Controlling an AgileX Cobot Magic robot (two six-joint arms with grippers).
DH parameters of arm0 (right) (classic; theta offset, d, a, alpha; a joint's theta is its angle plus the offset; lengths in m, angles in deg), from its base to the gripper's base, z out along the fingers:
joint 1: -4.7 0.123 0 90
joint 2: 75.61 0 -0.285 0
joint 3: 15.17 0 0.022 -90
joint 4: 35.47 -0.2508 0 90
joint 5: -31.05 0 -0.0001 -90
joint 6: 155.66 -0.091 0 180
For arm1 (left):
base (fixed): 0 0 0 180
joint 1: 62.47 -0.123 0 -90
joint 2: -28.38 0 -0.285 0
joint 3: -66.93 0 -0.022 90
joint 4: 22.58 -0.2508 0 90
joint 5: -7.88 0 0.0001 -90
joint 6: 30.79 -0.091 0 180
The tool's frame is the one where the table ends.
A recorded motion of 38 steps. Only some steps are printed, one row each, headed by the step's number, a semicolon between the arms.
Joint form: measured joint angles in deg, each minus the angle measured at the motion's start. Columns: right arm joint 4, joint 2, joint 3, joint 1, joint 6, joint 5; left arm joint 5, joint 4, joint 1, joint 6, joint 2, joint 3.
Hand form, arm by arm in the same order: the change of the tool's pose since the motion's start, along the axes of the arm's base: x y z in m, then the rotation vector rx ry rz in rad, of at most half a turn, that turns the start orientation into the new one. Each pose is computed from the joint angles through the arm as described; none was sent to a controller.
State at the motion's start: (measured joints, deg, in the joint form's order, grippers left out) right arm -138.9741 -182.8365 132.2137 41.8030 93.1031 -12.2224; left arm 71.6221 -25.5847 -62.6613 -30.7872 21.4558 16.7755
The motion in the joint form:
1: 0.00 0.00 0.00 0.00 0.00 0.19; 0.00 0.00 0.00 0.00 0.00 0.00
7: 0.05 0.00 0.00 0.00 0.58 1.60; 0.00 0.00 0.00 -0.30 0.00 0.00
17: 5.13 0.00 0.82 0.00 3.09 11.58; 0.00 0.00 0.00 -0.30 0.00 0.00
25: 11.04 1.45 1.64 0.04 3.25 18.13; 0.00 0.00 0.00 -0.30 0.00 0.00
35: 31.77 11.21 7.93 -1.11 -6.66 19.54; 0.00 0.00 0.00 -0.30 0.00 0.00
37: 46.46 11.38 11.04 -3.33 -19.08 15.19; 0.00 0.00 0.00 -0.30 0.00 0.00
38: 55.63 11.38 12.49 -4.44 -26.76 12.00; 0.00 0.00 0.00 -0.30 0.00 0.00
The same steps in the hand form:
1: 0.0002 -0.0001 -0.0002 -0.0024 -0.0009 -0.0021; 0.0000 0.0000 0.0000 0.0000 0.0000 0.0000
7: 0.0017 -0.0010 -0.0016 -0.0217 -0.0166 -0.0122; 0.0000 0.0000 0.0000 0.0045 0.0003 -0.0027
17: 0.0118 -0.0078 -0.0101 -0.1876 -0.1522 -0.0328; 0.0000 0.0000 0.0000 0.0045 0.0003 -0.0027
25: 0.0181 -0.0137 -0.0057 -0.2912 -0.2718 -0.0334; 0.0000 0.0000 0.0000 0.0045 0.0003 -0.0027
35: 0.0244 -0.0218 0.0683 -0.2944 -0.5597 0.0093; 0.0000 0.0000 0.0000 0.0045 0.0003 -0.0027
37: 0.0318 -0.0305 0.0763 -0.3556 -0.5355 0.0464; 0.0000 0.0000 0.0000 0.0045 0.0003 -0.0027
38: 0.0345 -0.0372 0.0773 -0.4164 -0.5050 0.0725; 0.0000 0.0000 0.0000 0.0045 0.0003 -0.0027

